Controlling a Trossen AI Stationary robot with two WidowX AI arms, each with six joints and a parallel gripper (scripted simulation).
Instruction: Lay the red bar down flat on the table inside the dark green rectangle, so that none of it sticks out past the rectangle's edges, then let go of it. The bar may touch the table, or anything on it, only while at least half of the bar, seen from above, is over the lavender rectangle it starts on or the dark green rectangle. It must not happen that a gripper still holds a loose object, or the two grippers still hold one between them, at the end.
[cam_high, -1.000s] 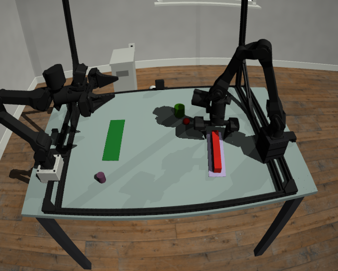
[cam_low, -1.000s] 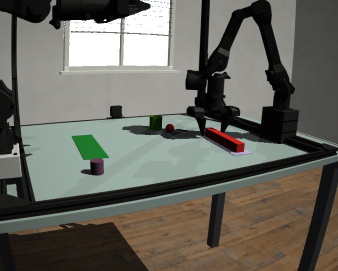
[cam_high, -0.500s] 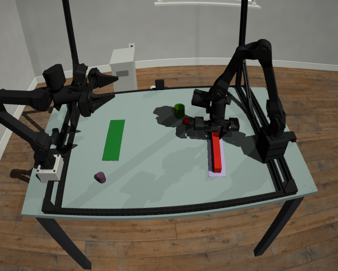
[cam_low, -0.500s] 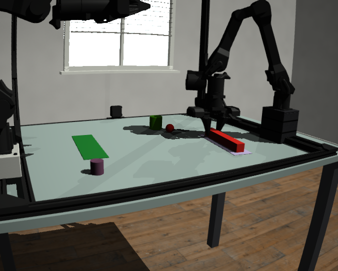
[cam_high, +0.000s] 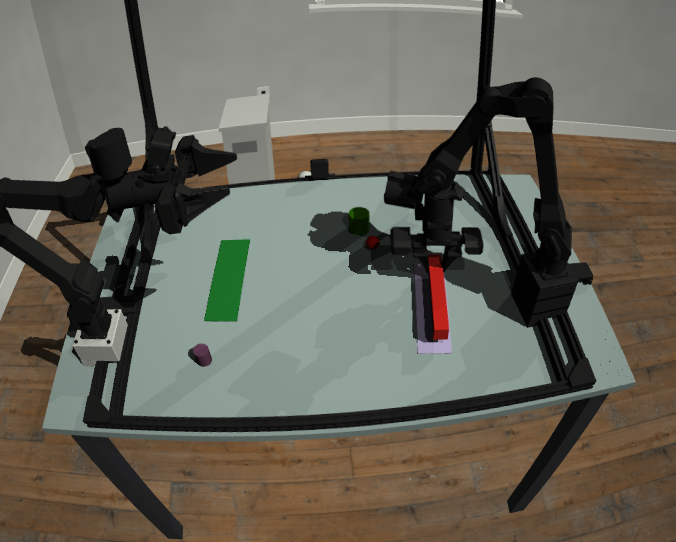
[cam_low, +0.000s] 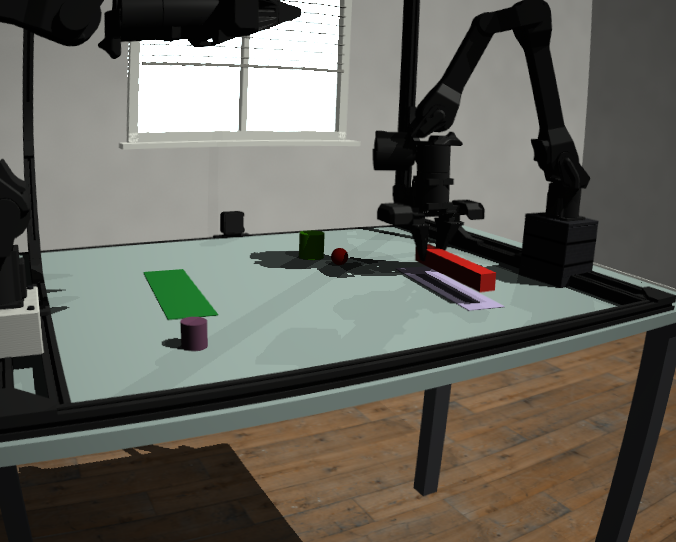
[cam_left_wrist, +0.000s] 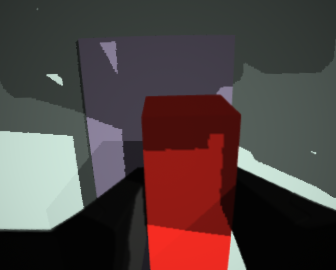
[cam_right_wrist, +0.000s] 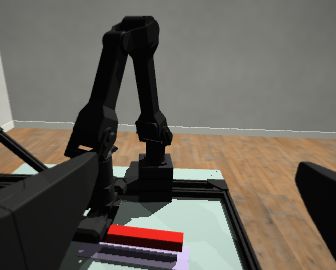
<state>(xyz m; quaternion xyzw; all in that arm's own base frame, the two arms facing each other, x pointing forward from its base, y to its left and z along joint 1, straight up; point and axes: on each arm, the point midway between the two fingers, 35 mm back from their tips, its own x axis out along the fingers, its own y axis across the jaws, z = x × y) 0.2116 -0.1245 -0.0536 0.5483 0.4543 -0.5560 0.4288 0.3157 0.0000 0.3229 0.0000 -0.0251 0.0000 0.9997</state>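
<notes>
The red bar lies 7 cm ahead of my left hand, 3 cm below it and 1 cm to the right of it. The rest, counted from my left hand: bright green cylinder 19 cm behind, 13 cm to the right, 4 cm below; dark red ball 12 cm behind, 11 cm to the right, 5 cm below; lavender rectangle 7 cm ahead, 6 cm below, 2 cm to the right.
My right hand is 38 cm to the right of the red bar, 36 cm above it and 6 cm past it. From my right hand the other things lie so: purple cylinder (38 cm below, 9 cm to the right, 3 cm ahead); dark green rectangle (39 cm below, 20 cm behind, 4 cm to the right); dark red ball (38 cm below, 28 cm to the left, 25 cm behind).
</notes>
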